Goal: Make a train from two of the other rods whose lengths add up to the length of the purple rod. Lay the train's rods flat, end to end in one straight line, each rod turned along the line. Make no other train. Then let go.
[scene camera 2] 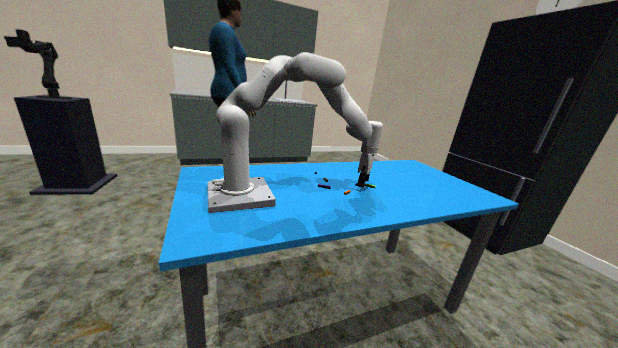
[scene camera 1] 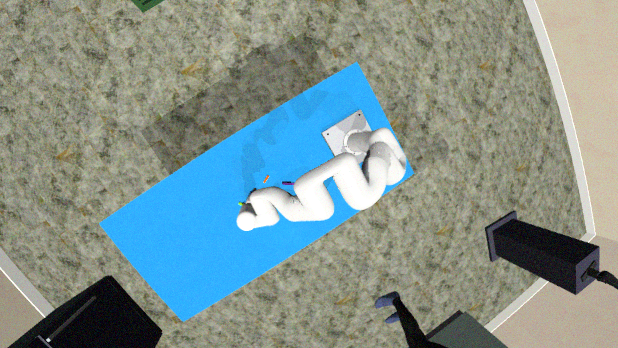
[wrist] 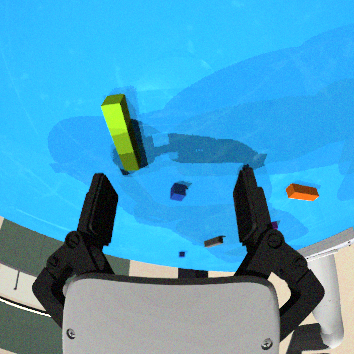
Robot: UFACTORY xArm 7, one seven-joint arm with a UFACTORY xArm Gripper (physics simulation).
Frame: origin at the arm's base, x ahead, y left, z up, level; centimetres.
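Seen in the pictures: gripper, fingertip midpoint: (scene camera 2: 362, 183) (wrist: 172, 181); arm's base at its link origin: (scene camera 2: 237, 188) (scene camera 1: 355, 142) (wrist: 318, 254).
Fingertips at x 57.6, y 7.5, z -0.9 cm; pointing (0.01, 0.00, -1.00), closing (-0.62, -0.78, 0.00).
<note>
Offsets run from my fingertips to a thing's top centre. Level surfaces: height alone.
The purple rod @[dz -0.5, dx -19.6, dy -0.9 cm] (scene camera 1: 287, 183) (scene camera 2: 324, 186) (wrist: 274, 225) lies on the table, mostly hidden by a finger in the wrist view. A lime rod @[dz -0.5, dx +4.2, dy +0.0 cm] (scene camera 1: 241, 204) (scene camera 2: 370, 186) (wrist: 120, 131) lies flat. An orange rod @[dz -0.5, dx -10.7, dy -7.2 cm] (scene camera 1: 266, 179) (scene camera 2: 347, 192) (wrist: 302, 192) lies apart from it at another angle. A short dark blue rod @[dz -0.5, dx -2.3, dy +1.6 cm] (wrist: 178, 192) lies near the lime rod, not touching it. A grey-brown rod @[dz -0.5, dx -16.5, dy +7.2 cm] (scene camera 2: 325, 179) (wrist: 214, 242) and a tiny blue rod @[dz -0.5, dx -19.4, dy +16.0 cm] (scene camera 2: 315, 173) (wrist: 182, 254) lie farther off. My gripper (scene camera 2: 363, 183) (wrist: 172, 181) is open and empty, low over the table beside the lime rod.
The rods lie on the blue table @[dz -1.5 cm] (scene camera 1: 165, 250) (scene camera 2: 425, 200). The arm's base plate (scene camera 1: 336, 131) (scene camera 2: 257, 200) stands at one end of the table. A person (scene camera 2: 227, 60) stands beyond the table near the cabinets (scene camera 2: 245, 130). A black fridge (scene camera 2: 510, 100) stands past the other end.
</note>
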